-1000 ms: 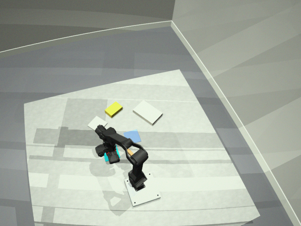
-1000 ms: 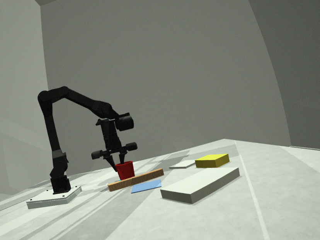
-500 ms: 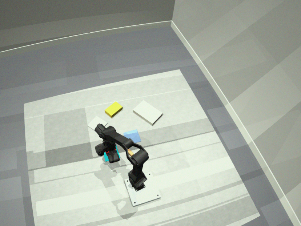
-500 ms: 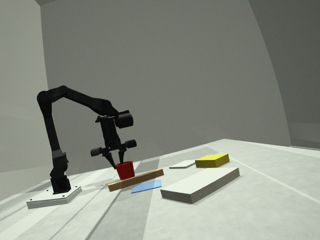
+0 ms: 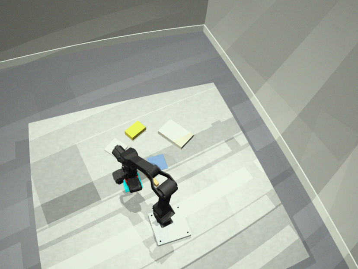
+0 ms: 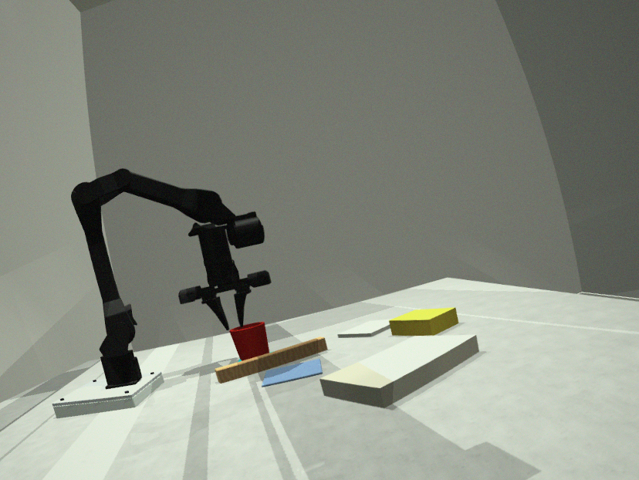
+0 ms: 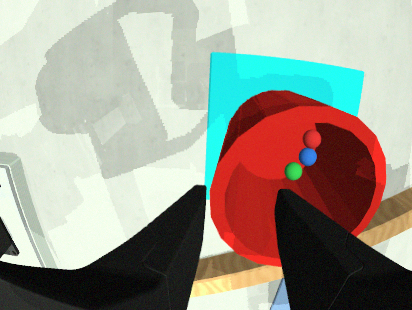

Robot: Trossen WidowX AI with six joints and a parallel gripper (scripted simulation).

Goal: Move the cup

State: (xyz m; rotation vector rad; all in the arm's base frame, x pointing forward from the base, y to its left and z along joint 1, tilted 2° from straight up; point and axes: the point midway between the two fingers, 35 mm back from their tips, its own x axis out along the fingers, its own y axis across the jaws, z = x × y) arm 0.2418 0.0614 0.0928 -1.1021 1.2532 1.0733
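The cup lies 30 mm ahead of my gripper tip, 10 mm to the right of it and 40 mm below it. Round my gripper tip: thin white plate: 270 mm ahead, 10 mm to the right, 70 mm below; then wooden bar: 50 mm ahead, 100 mm to the right, 70 mm below; then light blue pad: 80 mm ahead, 180 mm to the right, 80 mm below.
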